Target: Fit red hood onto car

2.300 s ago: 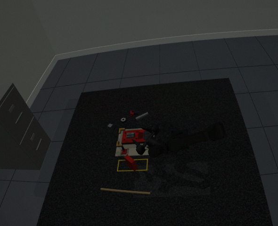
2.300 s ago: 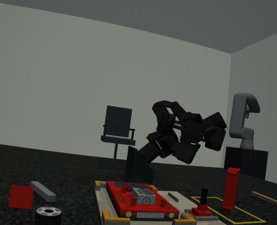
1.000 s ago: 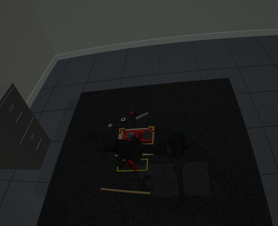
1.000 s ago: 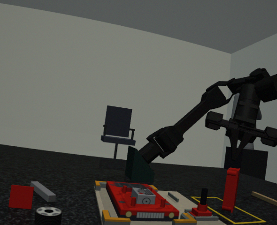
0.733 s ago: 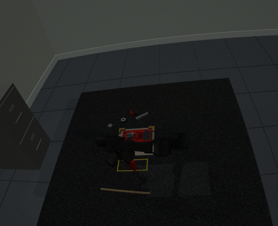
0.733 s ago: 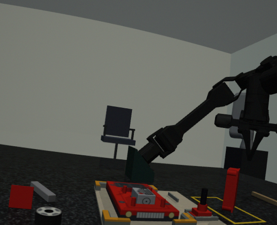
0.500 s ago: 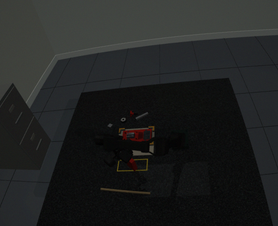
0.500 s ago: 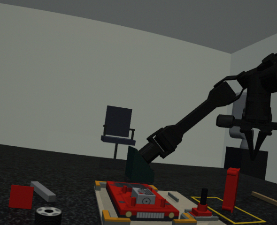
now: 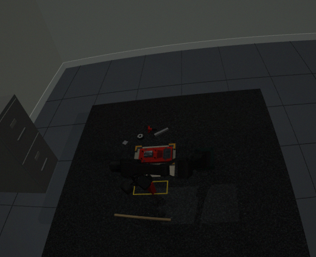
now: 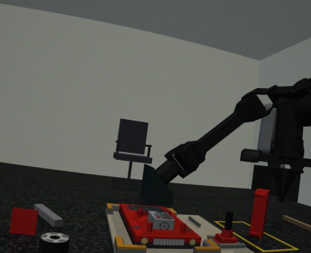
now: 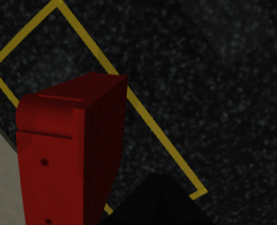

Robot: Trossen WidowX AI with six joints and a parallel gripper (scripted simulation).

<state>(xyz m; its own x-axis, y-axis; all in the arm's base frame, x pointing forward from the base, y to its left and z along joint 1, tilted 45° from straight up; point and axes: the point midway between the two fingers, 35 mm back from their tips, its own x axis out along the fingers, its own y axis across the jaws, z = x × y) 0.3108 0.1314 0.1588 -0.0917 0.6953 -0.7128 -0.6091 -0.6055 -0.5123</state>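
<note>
My gripper tip is now 3 cm to the left of the red hood, 3 cm above it and 2 cm past it. Also, from my gripper tip: grey engine block (25 cm to the right, 5 cm below, 2 cm ahead); orange-cornered jig (24 cm to the right, 7 cm below); wooden stick (14 cm to the left, 7 cm below, 1 cm behind).
</note>
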